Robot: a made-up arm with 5 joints.
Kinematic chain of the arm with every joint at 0, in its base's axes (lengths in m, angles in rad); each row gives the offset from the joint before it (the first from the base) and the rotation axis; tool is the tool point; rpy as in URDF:
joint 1: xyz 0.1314 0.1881 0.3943 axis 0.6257 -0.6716 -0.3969
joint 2: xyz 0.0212 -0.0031 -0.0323 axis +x
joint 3: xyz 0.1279 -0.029 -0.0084 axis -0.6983 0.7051 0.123
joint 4: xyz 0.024 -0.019 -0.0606 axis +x
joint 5: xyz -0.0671 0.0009 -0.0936 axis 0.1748 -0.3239 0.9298
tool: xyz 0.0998 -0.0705 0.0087 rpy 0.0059 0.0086 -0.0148
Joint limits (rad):
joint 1: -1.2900..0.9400
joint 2: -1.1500..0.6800
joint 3: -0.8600..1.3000
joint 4: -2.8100..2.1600
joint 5: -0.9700..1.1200
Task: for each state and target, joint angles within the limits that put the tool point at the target. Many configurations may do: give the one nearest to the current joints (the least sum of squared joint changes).
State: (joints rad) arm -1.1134 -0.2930 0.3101 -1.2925 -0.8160
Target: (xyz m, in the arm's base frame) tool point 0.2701 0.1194 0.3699
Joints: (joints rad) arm -1.1622 0.0838 -0.2764 -1.7992 -0.9700
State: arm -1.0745 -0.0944 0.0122 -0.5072 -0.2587
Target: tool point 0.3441 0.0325 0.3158
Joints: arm -1.0749 -0.3271 0.0907 -0.5989 -0.2819
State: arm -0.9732 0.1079 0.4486 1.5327 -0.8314
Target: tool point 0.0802 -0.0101 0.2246
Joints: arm -1.2900 0.2231 0.2299 1.0889 -0.8413
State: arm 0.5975 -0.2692 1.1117 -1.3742 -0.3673
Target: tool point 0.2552 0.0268 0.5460
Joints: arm 0.7429 -0.7777 1.3000 -1.0950 -0.5509
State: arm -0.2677 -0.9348 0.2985 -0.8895 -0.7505
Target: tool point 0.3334 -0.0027 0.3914
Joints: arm -0.2090 -0.8130 -0.1543 -0.3814 -0.3786
